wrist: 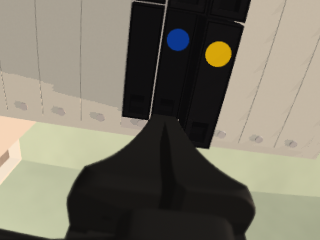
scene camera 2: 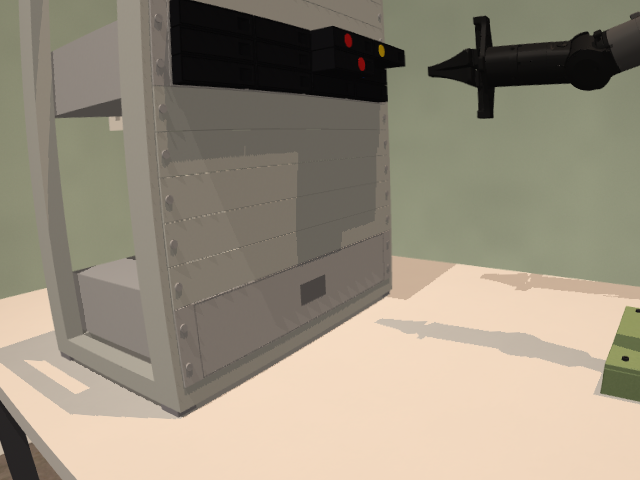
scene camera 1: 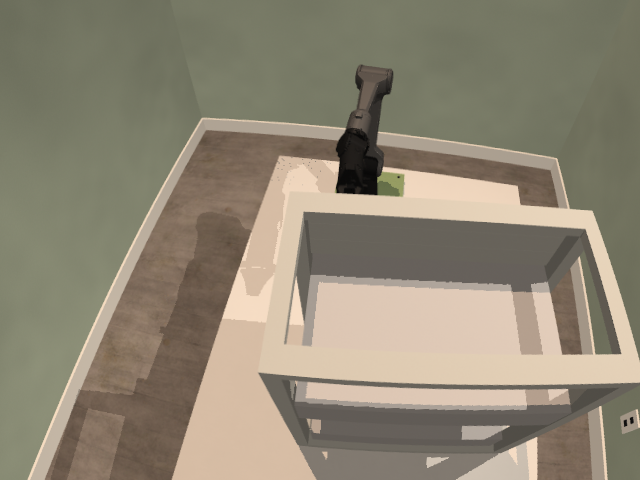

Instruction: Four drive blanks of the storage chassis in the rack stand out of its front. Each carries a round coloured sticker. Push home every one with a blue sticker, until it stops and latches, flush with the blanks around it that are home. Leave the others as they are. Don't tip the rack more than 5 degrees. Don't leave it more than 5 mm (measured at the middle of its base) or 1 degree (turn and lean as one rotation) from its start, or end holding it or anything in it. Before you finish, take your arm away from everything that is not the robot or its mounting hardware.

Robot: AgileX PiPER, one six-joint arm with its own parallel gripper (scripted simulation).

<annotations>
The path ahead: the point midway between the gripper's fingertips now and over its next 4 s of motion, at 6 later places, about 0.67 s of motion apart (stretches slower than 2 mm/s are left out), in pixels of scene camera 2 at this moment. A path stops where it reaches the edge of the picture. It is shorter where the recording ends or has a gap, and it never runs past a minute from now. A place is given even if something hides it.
The gripper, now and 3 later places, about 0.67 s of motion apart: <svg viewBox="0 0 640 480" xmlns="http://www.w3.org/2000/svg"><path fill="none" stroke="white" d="M430 72L441 70L486 65L531 59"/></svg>
</annotations>
